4 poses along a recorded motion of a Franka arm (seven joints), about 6.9 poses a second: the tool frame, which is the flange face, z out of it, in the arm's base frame.
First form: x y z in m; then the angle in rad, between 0 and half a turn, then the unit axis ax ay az.
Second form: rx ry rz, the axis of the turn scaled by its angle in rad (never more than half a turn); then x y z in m. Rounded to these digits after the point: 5 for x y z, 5 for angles.
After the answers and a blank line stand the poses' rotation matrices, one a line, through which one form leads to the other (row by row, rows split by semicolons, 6 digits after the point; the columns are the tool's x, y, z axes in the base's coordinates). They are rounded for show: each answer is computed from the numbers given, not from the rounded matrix.
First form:
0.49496 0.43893 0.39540 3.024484 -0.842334 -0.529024 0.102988
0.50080 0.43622 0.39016 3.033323 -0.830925 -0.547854 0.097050
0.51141 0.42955 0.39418 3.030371 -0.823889 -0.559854 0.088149
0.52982 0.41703 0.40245 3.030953 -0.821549 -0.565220 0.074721
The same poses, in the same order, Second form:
-2.54763 -1.60003 0.31149 0.49496 0.43893 0.39540
-2.52047 -1.66182 0.29438 0.50080 0.43622 0.39016
-2.49669 -1.69657 0.26712 0.51141 0.42955 0.39418
-2.49008 -1.71316 0.22648 0.52982 0.41703 0.40245

0.421043 0.876145 -0.234718; 0.900211 -0.435334 -0.010174; -0.111095 -0.207012 -0.972010
0.382687 0.897299 -0.220011; 0.918274 -0.395613 -0.016239; -0.101610 -0.195816 -0.975362
0.359571 0.909881 -0.206941; 0.929449 -0.368885 -0.006951; -0.082662 -0.189842 -0.978329
0.351874 0.917623 -0.184807; 0.934123 -0.356892 0.006501; -0.059990 -0.174920 -0.982753

